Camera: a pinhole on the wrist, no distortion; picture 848 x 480 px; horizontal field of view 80.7 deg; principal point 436.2 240.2 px. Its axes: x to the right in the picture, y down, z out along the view. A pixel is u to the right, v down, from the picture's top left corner.
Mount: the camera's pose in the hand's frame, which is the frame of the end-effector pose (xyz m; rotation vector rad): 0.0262 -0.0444 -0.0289 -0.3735 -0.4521 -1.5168
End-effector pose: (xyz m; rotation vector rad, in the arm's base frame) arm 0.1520 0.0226 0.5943 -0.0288 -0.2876 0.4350
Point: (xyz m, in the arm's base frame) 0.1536 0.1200 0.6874
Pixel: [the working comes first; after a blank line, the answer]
In the camera's frame: -0.0493 0.0493 0.1589

281 395
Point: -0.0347 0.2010 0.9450
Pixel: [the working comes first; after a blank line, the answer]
In the camera's frame: -0.0103 0.0058 0.4829

426 246
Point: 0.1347 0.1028 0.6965
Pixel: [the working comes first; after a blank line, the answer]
In the camera's frame: -0.0345 0.0286 0.1683

334 325
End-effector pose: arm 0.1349 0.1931 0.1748 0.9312 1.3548 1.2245
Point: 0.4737 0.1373 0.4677
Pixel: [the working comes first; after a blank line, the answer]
In the camera's frame: -0.0647 -0.1657 0.4751

368 66
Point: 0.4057 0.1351 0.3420
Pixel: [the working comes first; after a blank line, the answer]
In the camera's frame: -0.0010 -0.1395 0.3498

435 41
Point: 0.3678 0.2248 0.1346
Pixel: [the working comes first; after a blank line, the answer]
In the camera's frame: 0.1406 -0.0137 0.2210

754 209
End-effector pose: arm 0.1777 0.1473 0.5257 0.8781 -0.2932 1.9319
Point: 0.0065 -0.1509 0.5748
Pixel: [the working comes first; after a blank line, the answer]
In the camera's frame: -0.2285 -0.1289 0.3088

67 32
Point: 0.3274 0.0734 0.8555
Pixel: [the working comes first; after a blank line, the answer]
In the camera's frame: 0.1813 0.1242 0.3182

720 435
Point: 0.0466 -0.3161 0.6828
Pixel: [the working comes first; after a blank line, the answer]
In the camera's frame: -0.1943 -0.1673 0.5035

244 74
